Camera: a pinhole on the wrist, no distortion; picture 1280 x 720 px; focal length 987.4 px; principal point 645.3 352.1 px. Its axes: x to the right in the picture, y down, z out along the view. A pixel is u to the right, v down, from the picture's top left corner.
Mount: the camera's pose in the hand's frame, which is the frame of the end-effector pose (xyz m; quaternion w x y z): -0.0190 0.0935 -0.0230 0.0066 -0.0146 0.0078 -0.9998
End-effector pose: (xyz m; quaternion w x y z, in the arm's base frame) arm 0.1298 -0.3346 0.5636 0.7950 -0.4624 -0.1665 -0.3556
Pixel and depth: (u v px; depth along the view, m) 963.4 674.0 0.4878
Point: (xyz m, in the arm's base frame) -0.0048 0.1054 0.7563
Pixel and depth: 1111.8 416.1 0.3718
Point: 0.0697 0.0620 0.5996
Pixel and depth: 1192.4 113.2 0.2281
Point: 0.1501 -0.0526 0.5007
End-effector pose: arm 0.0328 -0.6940 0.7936 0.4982 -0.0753 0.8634 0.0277
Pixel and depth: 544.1 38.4 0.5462
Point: 0.4155 -0.3788 0.4796
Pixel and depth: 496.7 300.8 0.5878
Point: 0.4535 -0.5191 0.4335
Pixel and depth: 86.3 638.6 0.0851
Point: 0.0579 -0.6226 0.7339
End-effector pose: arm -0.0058 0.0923 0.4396 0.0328 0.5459 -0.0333 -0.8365
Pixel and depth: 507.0 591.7 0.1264
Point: -0.0995 0.0332 0.4838
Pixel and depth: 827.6 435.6 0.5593
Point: -0.4557 0.0766 0.7550
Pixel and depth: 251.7 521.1 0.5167
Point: -0.5324 0.0835 0.4497
